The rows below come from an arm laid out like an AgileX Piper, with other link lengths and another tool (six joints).
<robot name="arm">
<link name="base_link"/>
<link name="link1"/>
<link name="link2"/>
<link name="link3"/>
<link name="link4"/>
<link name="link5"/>
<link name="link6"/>
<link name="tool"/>
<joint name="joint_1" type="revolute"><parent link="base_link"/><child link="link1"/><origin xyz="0.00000 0.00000 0.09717" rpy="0.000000 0.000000 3.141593"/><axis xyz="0 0 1"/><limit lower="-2.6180" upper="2.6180"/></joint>
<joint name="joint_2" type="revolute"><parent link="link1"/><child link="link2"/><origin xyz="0.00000 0.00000 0.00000" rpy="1.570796 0.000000 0.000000"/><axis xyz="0 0 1"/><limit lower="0.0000" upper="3.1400"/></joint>
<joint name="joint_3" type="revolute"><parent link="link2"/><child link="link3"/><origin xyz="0.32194 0.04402 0.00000"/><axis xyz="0 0 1"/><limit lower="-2.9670" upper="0.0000"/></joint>
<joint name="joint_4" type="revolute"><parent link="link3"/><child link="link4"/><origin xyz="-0.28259 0.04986 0.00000" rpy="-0.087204 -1.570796 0.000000"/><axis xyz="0 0 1"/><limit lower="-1.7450" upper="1.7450"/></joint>
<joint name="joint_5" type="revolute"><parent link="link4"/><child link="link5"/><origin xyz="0.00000 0.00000 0.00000" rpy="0.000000 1.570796 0.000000"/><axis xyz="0 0 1"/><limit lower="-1.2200" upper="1.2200"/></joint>
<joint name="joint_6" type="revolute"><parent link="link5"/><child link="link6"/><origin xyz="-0.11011 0.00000 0.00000" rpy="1.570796 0.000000 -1.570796"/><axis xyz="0 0 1"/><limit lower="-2.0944" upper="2.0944"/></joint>
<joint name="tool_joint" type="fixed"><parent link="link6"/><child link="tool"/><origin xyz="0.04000 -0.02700 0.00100" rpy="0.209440 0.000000 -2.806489"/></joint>
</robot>
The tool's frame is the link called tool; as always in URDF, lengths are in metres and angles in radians.
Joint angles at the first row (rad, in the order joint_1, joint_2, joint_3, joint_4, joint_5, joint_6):
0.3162, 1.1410, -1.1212, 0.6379, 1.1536, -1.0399
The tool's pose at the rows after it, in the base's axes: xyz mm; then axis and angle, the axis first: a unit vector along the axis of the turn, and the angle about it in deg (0 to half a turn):
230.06 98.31 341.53 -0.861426 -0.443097 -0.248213 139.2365
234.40 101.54 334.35 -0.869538 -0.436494 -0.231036 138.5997
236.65 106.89 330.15 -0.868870 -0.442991 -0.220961 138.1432
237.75 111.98 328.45 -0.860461 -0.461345 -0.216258 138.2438
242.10 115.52 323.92 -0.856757 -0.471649 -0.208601 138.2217
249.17 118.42 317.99 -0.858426 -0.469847 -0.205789 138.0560
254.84 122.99 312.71 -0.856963 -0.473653 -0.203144 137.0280
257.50 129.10 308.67 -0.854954 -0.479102 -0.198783 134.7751
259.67 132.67 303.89 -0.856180 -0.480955 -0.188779 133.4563
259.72 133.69 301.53 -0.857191 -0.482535 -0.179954 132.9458
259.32 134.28 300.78 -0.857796 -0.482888 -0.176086 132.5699
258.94 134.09 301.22 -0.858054 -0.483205 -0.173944 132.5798
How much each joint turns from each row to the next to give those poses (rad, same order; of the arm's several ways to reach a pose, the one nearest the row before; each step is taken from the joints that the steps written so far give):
0.0052, 0.0201, -0.0001, -0.0037, -0.0127, 0.0306
0.0054, 0.0266, 0.0001, 0.0000, 0.0050, 0.0149
0.0154, 0.0170, 0.0000, 0.0039, 0.0000, -0.0048
0.0172, 0.0084, 0.0000, 0.0018, 0.0000, -0.0271
0.0059, 0.0191, -0.0001, 0.0042, 0.0000, -0.0243
-0.0001, 0.0251, 0.0001, 0.0069, -0.0153, -0.0108
0.0000, 0.0233, 0.0000, 0.0252, -0.0070, -0.0246
0.0000, 0.0191, -0.0001, 0.0449, 0.0071, -0.0272
0.0001, 0.0183, 0.0001, 0.0216, 0.0109, -0.0115
-0.0001, 0.0076, -0.0001, 0.0049, 0.0125, -0.0024
0.0000, 0.0025, 0.0000, 0.0044, 0.0067, 0.0000
0.0000, 0.0000, -0.0020, -0.0023, 0.0052, 0.0028

